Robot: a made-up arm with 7 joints.
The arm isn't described. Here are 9 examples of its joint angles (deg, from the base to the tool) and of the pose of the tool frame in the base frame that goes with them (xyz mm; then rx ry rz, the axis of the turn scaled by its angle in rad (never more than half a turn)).
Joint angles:
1: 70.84 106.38 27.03 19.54 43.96 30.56 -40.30
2: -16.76 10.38 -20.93 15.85 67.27 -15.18 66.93
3: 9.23 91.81 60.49 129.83 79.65 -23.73 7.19
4: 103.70 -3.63 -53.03 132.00 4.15 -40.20 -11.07
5: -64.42 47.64 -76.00 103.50 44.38 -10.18 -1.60
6: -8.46 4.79 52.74 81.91 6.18 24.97 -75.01
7: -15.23 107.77 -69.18 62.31 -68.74 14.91 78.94
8: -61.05 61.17 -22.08 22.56 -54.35 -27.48 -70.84
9: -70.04 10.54 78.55 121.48 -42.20 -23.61 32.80
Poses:
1: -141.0 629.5 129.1 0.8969 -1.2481 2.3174
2: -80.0 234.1 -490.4 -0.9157 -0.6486 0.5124
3: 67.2 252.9 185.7 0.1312 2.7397 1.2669
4: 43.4 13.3 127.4 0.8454 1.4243 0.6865
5: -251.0 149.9 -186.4 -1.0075 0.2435 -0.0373
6: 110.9 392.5 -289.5 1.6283 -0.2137 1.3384
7: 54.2 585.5 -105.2 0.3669 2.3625 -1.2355
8: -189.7 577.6 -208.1 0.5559 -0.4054 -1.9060
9: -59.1 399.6 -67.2 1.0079 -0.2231 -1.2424
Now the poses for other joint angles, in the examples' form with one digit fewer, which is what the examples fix.
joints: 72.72 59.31 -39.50 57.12 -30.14 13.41 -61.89
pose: 350 435 63 2.558 -1.631 0.021
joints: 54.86 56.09 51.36 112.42 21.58 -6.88 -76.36
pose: 31 400 158 -0.496 1.647 -1.565
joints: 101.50 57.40 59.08 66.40 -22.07 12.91 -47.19
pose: -2 575 122 -0.974 1.230 -2.464
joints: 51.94 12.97 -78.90 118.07 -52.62 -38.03 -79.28
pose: 167 -16 -76 0.888 2.521 -0.030
